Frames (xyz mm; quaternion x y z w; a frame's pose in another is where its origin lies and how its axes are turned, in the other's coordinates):
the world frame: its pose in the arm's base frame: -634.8 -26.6 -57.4 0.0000 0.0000 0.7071 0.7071
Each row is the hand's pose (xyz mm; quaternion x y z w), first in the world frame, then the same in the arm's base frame.
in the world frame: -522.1 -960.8 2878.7 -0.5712 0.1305 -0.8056 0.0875
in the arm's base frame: 326.0 -548.7 2821.3 -0.4962 -0.3116 -0.5078 0.6315
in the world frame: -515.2 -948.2 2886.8 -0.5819 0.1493 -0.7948 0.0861
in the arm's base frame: 313.4 -541.8 2829.4 -0.5170 -0.3059 -0.5011 0.6229
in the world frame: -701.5 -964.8 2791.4 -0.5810 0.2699 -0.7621 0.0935
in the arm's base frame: 330.0 -728.1 2734.0 -0.6017 -0.2200 -0.4728 0.6050
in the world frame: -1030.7 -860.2 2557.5 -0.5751 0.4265 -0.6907 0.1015
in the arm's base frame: 225.4 -1057.3 2500.1 -0.7082 -0.1051 -0.4166 0.5602
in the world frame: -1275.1 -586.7 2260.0 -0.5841 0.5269 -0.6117 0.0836
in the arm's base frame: -48.1 -1301.7 2202.6 -0.7856 -0.0404 -0.3734 0.4917
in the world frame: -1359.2 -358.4 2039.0 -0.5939 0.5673 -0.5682 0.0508
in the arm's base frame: -276.4 -1385.8 1981.6 -0.8211 -0.0188 -0.3659 0.4377
